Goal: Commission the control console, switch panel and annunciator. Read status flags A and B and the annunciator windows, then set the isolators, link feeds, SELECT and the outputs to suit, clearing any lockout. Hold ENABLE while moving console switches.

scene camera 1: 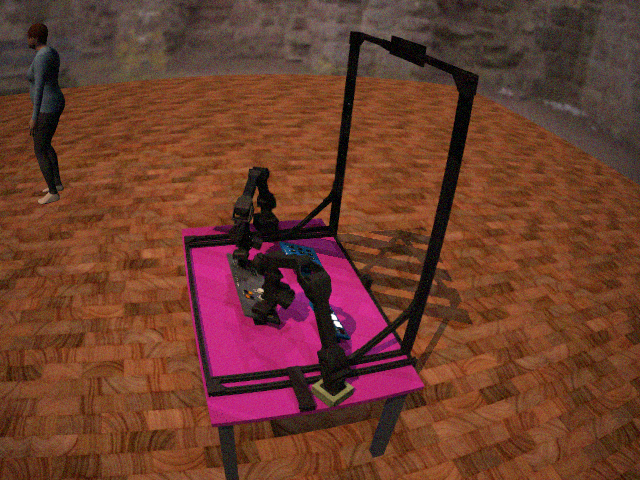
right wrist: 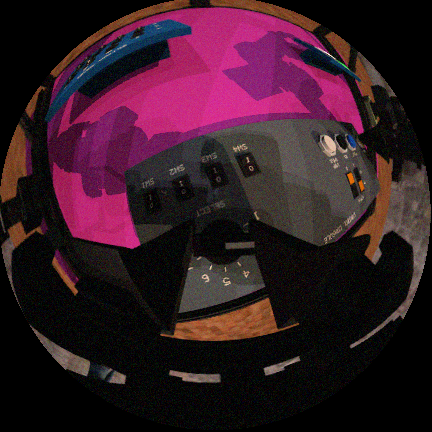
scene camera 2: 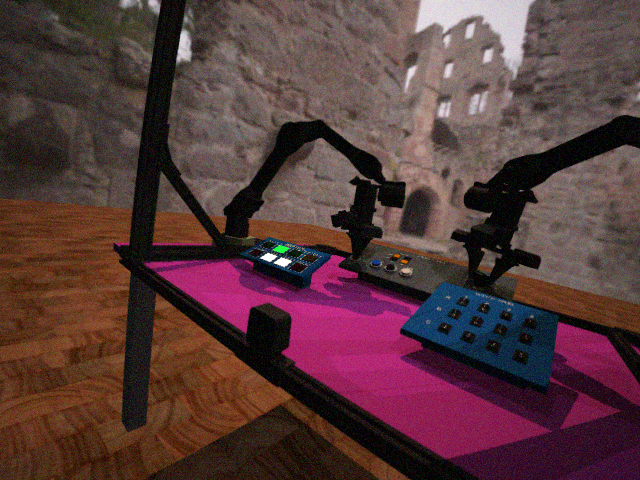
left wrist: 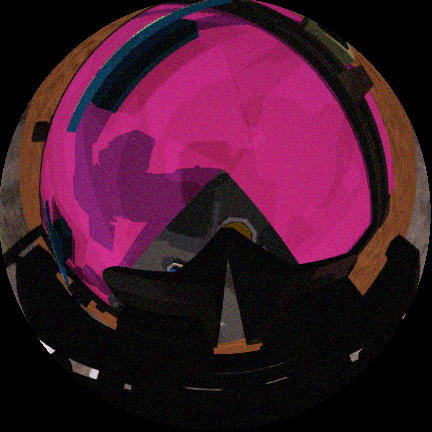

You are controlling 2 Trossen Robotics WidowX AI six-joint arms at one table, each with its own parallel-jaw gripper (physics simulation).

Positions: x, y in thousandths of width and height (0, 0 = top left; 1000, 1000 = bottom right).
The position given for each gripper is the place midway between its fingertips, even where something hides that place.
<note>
In view: the left gripper (scene camera 2: 554, 541), the right gripper (scene camera 2: 748, 589) and a black SELECT knob (right wrist: 515, 559).
The left gripper also shows in scene camera 1 (scene camera 1: 423, 657), in the right wrist view (right wrist: 828, 318) and in the left wrist view (left wrist: 522, 538). The right gripper also shows in the right wrist view (right wrist: 515, 520).
</note>
